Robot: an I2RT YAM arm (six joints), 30 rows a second.
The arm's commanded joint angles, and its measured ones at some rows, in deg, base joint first. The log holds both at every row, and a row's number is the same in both.
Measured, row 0:
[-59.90, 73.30, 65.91, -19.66, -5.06, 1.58]
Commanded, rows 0 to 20:
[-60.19, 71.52, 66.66, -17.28, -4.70, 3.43]
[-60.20, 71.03, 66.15, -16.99, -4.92, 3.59]
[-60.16, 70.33, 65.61, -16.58, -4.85, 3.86]
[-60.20, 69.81, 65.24, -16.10, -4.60, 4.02]
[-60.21, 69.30, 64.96, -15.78, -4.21, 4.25]
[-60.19, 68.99, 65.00, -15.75, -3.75, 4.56]
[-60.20, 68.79, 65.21, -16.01, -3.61, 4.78]
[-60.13, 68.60, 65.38, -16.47, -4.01, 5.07]
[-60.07, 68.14, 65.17, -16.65, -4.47, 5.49]
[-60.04, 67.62, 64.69, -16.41, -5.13, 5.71]
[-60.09, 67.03, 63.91, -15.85, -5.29, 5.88]
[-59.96, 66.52, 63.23, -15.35, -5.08, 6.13]
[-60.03, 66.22, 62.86, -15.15, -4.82, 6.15]
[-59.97, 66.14, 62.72, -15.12, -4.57, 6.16]
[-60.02, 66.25, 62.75, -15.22, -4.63, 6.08]
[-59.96, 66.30, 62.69, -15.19, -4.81, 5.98]
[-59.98, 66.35, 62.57, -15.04, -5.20, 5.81]
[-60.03, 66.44, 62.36, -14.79, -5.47, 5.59]
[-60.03, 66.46, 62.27, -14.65, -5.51, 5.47]
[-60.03, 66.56, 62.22, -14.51, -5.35, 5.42]
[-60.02, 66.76, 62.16, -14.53, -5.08, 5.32]
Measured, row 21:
[-59.96, 67.13, 62.54, -18.50, -4.86, 5.26]
